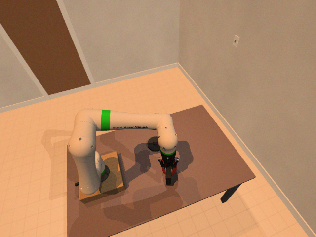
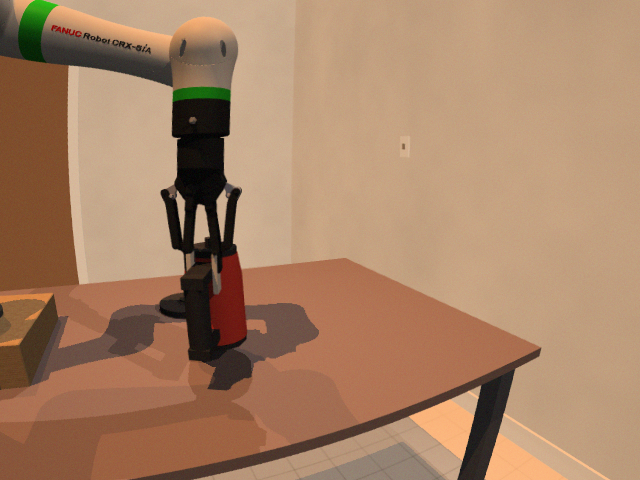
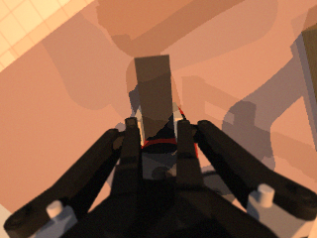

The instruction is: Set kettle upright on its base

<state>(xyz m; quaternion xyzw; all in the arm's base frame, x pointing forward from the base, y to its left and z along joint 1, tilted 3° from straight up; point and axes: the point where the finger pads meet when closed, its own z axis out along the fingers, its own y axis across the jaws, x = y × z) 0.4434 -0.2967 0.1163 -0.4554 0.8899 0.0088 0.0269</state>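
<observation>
Now: the red kettle 50 mm below my hand, 20 mm to the left of it and 20 mm ahead of it. The rest, counted from my hand: round black base 340 mm to the left, 180 mm below, 80 mm ahead.
</observation>
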